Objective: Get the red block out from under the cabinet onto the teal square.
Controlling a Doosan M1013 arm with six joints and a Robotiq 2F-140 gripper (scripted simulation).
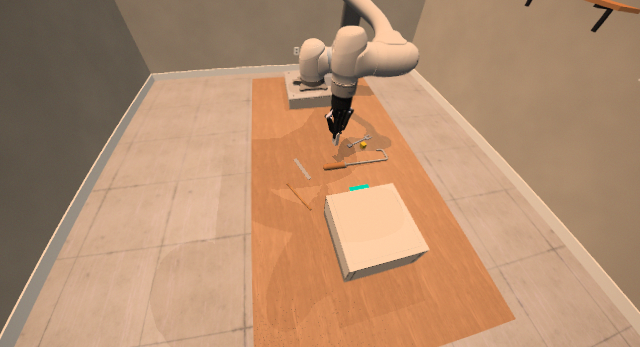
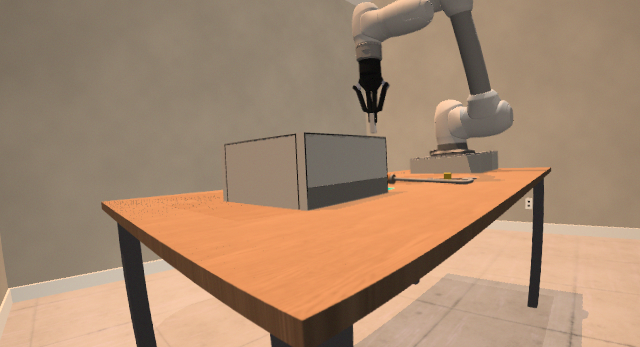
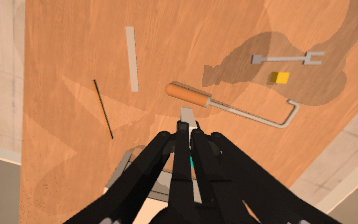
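The screwdriver is 5 cm behind my hand, 13 cm to the left of it and 19 cm below it. Also, from my hand: flat grey strip (1 cm behind, 15 cm to the right, 20 cm below); then thin stick (15 cm ahead, 17 cm to the right, 20 cm below); then teal square (16 cm ahead, 11 cm to the left, 20 cm below).
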